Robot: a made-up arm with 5 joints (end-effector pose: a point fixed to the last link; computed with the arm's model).
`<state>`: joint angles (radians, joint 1 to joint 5).
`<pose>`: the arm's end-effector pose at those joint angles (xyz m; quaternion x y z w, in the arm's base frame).
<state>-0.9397 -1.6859 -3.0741 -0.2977 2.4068</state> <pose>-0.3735 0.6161 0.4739 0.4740 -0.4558 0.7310 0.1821</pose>
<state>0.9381 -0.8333 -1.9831 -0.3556 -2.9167</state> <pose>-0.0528 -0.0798 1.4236 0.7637 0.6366 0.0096 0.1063</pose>
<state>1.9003 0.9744 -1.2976 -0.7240 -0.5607</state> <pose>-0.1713 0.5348 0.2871 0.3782 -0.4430 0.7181 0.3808</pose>
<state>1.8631 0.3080 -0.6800 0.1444 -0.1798</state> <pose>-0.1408 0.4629 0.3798 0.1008 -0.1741 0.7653 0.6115</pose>
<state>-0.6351 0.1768 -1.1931 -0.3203 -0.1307</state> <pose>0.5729 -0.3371 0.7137 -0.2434 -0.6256 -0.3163 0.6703</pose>
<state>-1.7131 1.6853 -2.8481 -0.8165 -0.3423</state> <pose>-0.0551 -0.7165 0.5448 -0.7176 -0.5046 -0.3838 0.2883</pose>
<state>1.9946 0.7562 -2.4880 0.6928 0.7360</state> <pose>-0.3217 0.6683 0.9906 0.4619 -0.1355 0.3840 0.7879</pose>
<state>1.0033 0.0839 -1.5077 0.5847 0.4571</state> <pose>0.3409 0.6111 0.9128 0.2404 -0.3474 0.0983 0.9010</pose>
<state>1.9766 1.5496 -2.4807 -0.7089 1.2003</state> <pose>-0.3129 0.6785 0.4762 0.6807 0.0323 0.1368 0.7189</pose>
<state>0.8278 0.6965 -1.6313 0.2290 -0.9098</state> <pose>0.4997 0.5579 0.5661 0.0177 -0.4456 0.6085 0.6564</pose>
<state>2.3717 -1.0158 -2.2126 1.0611 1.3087</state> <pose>0.1958 -0.2119 1.3996 0.7936 0.2822 0.1541 0.5166</pose>
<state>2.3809 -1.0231 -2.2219 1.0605 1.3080</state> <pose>0.2056 -0.2176 1.3958 0.7964 0.2878 0.1534 0.5093</pose>
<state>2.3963 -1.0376 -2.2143 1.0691 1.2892</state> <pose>0.2131 -0.2184 1.3922 0.7974 0.2858 0.1607 0.5066</pose>
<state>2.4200 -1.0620 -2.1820 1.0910 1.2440</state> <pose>0.2163 -0.2121 1.3888 0.7956 0.2725 0.1801 0.5102</pose>
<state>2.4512 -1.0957 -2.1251 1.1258 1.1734</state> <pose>0.2146 -0.1990 1.3854 0.7903 0.2480 0.2126 0.5184</pose>
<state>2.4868 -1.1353 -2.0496 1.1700 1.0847</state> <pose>0.2076 -0.1810 1.3812 0.7809 0.2152 0.2563 0.5275</pose>
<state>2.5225 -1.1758 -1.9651 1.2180 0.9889</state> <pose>0.1960 -0.1608 1.3759 0.7676 0.1788 0.3064 0.5338</pose>
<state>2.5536 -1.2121 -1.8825 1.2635 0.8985</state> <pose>0.1814 -0.1416 1.3698 0.7517 0.1438 0.3563 0.5360</pose>
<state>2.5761 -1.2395 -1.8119 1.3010 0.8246</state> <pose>0.1659 -0.1252 1.3641 0.7355 0.1144 0.3988 0.5356</pose>
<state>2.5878 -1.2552 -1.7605 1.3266 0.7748</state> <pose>0.1513 -0.1131 1.3600 0.7216 0.0931 0.4289 0.5354</pose>
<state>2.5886 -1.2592 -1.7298 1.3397 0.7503</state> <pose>0.1387 -0.1049 1.3584 0.7114 0.0801 0.4452 0.5378</pose>
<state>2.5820 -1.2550 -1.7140 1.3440 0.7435</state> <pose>0.1278 -0.0993 1.3587 0.7044 0.0726 0.4516 0.5428</pose>
